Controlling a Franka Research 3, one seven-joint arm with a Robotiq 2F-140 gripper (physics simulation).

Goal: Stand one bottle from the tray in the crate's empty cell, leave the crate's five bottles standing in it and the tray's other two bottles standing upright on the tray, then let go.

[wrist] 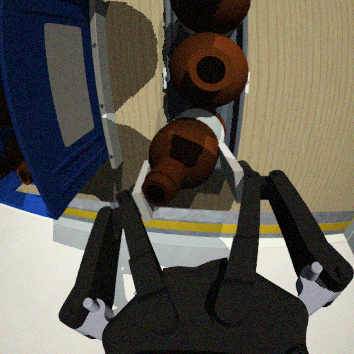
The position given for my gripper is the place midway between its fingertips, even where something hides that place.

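A grey panel [63, 45] is there for me to see, and so is my gripper [186, 163].
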